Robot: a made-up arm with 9 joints. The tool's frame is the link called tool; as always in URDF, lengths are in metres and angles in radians. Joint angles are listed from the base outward. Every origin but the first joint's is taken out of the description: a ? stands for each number. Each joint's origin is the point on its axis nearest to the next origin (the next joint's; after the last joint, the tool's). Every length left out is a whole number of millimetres.
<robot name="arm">
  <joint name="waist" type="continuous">
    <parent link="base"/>
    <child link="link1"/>
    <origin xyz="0 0 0.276" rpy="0 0 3.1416"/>
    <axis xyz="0 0 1"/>
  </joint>
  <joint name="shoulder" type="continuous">
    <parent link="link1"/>
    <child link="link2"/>
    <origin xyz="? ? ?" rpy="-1.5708 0 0"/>
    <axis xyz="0 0 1"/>
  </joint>
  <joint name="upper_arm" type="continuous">
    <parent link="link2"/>
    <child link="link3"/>
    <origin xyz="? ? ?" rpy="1.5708 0 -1.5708"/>
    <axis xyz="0 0 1"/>
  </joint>
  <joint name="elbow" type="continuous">
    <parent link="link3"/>
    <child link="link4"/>
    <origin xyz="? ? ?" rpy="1.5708 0 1.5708"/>
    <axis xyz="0 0 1"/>
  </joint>
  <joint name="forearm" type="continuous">
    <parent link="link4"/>
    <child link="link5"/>
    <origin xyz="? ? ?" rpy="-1.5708 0 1.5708"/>
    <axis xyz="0 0 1"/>
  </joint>
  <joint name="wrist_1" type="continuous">
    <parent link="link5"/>
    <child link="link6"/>
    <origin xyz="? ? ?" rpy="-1.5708 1.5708 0"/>
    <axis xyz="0 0 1"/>
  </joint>
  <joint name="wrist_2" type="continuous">
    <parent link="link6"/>
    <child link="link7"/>
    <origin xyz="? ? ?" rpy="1.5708 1.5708 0"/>
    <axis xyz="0 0 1"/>
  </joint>
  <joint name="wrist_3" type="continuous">
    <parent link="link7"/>
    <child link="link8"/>
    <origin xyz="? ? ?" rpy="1.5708 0 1.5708"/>
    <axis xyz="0 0 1"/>
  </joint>
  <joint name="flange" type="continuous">
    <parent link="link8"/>
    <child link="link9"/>
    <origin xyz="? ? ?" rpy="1.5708 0 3.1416"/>
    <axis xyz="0 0 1"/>
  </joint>
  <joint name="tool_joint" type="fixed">
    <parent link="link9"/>
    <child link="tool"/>
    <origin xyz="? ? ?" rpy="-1.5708 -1.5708 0"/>
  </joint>
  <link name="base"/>
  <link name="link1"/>
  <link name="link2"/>
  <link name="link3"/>
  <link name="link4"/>
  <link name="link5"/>
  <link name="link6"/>
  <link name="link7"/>
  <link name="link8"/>
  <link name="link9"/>
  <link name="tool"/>
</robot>
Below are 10 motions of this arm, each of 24 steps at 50 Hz.
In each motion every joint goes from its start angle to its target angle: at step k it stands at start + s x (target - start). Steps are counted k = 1, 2, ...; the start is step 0. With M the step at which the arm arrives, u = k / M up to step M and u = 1 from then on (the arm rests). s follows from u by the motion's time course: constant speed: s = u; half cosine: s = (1 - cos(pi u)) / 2; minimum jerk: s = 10 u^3 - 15 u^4 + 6 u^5.
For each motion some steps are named. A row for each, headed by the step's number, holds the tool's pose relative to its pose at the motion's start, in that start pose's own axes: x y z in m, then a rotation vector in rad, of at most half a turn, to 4 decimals.
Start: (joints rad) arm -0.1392 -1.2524 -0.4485 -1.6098 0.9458 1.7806 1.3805 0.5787 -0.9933
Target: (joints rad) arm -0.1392 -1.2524 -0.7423 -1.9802 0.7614 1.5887 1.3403 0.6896 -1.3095
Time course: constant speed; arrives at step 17
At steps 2, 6, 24:
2: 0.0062 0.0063 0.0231 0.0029 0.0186 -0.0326
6: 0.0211 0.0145 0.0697 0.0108 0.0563 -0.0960
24: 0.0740 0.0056 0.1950 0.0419 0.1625 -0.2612

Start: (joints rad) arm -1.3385 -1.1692 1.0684 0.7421 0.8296 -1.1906 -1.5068 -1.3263 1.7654
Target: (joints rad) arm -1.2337 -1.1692 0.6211 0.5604 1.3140 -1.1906 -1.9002 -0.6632 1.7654
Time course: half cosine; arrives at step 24
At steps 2, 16, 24:
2: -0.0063 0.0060 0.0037 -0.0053 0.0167 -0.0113
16: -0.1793 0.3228 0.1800 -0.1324 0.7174 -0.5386
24: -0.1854 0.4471 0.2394 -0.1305 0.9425 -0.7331

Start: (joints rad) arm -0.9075 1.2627 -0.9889 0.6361 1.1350 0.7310 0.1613 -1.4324 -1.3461
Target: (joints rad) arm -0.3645 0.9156 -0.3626 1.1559 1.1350 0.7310 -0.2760 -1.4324 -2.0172
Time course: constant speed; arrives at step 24
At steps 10, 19, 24:
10: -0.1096 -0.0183 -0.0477 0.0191 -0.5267 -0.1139
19: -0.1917 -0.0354 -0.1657 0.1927 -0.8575 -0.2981
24: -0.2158 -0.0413 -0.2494 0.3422 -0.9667 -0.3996

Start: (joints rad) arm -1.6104 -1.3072 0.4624 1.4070 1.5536 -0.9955 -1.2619 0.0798 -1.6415
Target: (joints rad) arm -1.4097 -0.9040 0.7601 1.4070 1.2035 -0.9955 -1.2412 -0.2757 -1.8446
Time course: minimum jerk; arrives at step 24
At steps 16, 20, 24:
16: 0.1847 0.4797 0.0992 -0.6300 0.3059 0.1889
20: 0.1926 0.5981 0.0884 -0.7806 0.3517 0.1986
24: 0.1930 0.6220 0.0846 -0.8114 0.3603 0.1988

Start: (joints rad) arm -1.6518 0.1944 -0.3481 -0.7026 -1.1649 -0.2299 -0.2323 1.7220 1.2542
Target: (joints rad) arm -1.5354 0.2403 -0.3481 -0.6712 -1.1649 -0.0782 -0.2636 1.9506 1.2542
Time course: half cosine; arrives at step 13
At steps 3, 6, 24:
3: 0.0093 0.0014 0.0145 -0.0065 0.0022 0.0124
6: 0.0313 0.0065 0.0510 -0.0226 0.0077 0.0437
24: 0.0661 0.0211 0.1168 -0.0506 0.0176 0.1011

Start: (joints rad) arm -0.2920 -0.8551 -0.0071 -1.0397 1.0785 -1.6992 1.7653 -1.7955 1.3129
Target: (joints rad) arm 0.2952 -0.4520 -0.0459 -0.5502 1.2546 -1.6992 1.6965 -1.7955 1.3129
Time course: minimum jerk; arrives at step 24
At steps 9, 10, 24:
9: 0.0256 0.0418 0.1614 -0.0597 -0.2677 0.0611
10: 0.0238 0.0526 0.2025 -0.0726 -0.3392 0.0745
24: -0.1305 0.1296 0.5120 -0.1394 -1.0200 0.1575

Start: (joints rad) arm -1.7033 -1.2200 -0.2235 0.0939 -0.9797 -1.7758 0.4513 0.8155 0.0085
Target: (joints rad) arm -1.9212 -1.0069 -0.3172 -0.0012 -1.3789 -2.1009 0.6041 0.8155 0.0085
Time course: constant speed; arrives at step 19
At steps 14, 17, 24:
14: -0.1880 -0.0223 -0.0088 0.0233 0.3737 -0.0446
17: -0.2257 -0.0176 0.0019 0.0491 0.4541 -0.0671
24: -0.2495 -0.0125 0.0114 0.0704 0.5072 -0.0848

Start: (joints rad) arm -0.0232 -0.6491 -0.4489 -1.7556 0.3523 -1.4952 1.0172 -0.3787 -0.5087
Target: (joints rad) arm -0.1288 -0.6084 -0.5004 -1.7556 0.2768 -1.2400 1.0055 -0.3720 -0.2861
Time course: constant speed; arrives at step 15
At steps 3, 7, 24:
3: 0.0111 0.0099 -0.0205 0.0541 -0.0424 -0.0551
7: 0.0291 0.0239 -0.0470 0.1261 -0.1029 -0.1259
24: 0.0766 0.0531 -0.0958 0.2692 -0.2375 -0.2578

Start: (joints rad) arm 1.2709 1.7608 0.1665 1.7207 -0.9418 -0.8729 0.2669 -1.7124 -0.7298
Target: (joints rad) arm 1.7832 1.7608 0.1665 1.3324 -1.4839 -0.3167 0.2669 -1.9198 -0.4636
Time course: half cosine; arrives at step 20
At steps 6, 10, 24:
6: 0.0103 0.0770 -0.0263 0.2071 -0.0396 -0.2587
10: 0.0628 0.2068 -0.0386 0.5503 -0.1120 -0.5868
24: 0.2485 0.4180 0.0607 1.2388 -0.2729 -1.0109

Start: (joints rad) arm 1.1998 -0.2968 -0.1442 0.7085 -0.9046 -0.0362 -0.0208 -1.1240 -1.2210
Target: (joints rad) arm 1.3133 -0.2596 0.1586 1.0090 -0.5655 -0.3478 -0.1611 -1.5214 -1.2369
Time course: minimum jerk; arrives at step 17
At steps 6, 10, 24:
6: -0.0133 -0.0365 -0.0308 0.0066 0.0115 0.0694
10: -0.0210 -0.0999 -0.0962 0.0315 0.0042 0.1858
24: -0.0098 -0.1434 -0.1577 0.0659 -0.0224 0.2720

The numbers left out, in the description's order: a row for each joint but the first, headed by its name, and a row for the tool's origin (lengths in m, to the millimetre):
shoulder: 0.01 -0.192 0
upper_arm: 0.09 -0.057 0
elbow: -0.105 0.004 0
forearm: 0.061 -0.026 0
wrist_1: 0.032 0.298 0
wrist_2: -0.217 0.196 0
wrist_3: -0.109 -0.186 0
flange: -0.216 0.111 0
tool: -0.394 0.057 0

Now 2 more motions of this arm.
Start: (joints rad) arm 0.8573 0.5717 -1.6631 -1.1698 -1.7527 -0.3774 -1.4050 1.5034 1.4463
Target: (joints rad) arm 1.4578 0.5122 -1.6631 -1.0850 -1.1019 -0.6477 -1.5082 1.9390 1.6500
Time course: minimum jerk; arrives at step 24
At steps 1, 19, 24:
1: -0.0002 0.0002 -0.0005 0.0004 0.0007 0.0002
19: -0.3157 0.4549 -0.4135 0.4990 0.8375 0.4363
24: -0.3389 0.4879 -0.4201 0.5202 0.8826 0.4782

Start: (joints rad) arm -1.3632 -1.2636 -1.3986 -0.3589 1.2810 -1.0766 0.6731 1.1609 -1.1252
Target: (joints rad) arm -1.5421 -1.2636 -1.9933 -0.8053 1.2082 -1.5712 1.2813 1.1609 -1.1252
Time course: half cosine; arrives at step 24
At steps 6, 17, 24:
6: -0.0366 -0.0165 0.0099 -0.0057 -0.0694 -0.0724
17: -0.2174 -0.0645 0.0170 -0.0228 -0.3698 -0.2792
24: -0.2702 -0.0796 0.0099 -0.0194 -0.4471 -0.3057

